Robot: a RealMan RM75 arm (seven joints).
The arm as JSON. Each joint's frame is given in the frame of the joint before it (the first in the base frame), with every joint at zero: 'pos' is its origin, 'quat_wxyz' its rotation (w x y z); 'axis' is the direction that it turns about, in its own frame. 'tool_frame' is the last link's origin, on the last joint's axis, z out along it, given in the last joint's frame.
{
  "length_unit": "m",
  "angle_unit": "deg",
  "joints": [
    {
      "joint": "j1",
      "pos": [
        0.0,
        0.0,
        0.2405
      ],
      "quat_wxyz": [
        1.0,
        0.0,
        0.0,
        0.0
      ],
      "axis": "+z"
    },
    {
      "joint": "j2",
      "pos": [
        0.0,
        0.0,
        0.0
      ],
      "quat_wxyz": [
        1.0,
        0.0,
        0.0,
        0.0
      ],
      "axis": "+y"
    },
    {
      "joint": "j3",
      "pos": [
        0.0,
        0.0,
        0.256
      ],
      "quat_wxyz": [
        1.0,
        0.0,
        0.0,
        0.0
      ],
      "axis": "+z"
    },
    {
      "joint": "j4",
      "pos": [
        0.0,
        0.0,
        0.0
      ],
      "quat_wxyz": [
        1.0,
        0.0,
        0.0,
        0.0
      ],
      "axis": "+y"
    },
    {
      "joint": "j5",
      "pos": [
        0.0,
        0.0,
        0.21
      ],
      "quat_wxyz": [
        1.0,
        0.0,
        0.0,
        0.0
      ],
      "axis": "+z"
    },
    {
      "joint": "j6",
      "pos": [
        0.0,
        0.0,
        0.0
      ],
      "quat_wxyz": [
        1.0,
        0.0,
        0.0,
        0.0
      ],
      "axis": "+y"
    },
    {
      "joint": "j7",
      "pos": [
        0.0,
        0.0,
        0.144
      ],
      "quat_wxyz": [
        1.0,
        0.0,
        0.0,
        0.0
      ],
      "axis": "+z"
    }
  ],
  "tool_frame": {
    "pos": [
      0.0,
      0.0,
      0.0
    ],
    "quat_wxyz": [
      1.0,
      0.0,
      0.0,
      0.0
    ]
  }
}
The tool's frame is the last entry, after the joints.
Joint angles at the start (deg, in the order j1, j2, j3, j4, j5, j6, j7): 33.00 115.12 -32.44 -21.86 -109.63 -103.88 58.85
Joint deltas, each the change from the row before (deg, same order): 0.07 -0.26 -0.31 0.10 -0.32 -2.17 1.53; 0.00 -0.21 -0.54 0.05 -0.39 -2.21 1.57; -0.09 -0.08 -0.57 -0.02 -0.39 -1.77 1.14; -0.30 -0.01 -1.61 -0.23 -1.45 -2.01 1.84; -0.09 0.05 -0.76 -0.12 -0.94 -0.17 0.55; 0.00 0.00 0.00 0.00 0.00 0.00 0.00; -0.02 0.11 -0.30 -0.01 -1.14 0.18 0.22; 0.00 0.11 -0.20 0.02 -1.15 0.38 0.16; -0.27 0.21 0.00 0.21 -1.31 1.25 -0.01; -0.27 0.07 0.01 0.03 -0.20 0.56 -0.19; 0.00 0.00 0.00 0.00 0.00 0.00 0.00; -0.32 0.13 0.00 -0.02 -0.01 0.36 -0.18; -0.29 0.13 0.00 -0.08 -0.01 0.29 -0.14; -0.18 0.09 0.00 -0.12 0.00 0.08 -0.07; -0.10 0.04 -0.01 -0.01 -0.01 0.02 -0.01
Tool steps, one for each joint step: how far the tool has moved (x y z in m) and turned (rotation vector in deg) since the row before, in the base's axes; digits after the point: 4 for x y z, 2 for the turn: -0.0022 -0.0044 0.0020 -2.47 1.07 0.53; -0.0018 -0.0052 0.0014 -2.78 0.89 0.56; -0.0011 -0.0050 0.0005 -2.34 0.58 0.52; 0.0007 -0.0090 -0.0023 -4.44 -0.57 0.56; 0.0012 -0.0030 -0.0024 -1.66 -0.93 0.10; 0.0000 0.0000 0.0000 0.00 0.00 0.00; 0.0014 -0.0020 -0.0028 -1.13 -0.97 -0.02; 0.0016 -0.0015 -0.0029 -0.92 -1.05 -0.11; 0.0039 -0.0016 -0.0046 -0.44 -1.44 -0.86; 0.0020 -0.0006 -0.0013 0.25 -0.43 -0.40; 0.0000 0.0000 0.0000 0.00 0.00 0.00; 0.0015 -0.0010 -0.0011 0.26 -0.15 -0.35; 0.0013 -0.0009 -0.0009 0.23 -0.14 -0.28; 0.0006 -0.0006 -0.0004 0.12 -0.04 -0.10; 0.0004 -0.0005 -0.0003 -0.01 0.00 -0.09
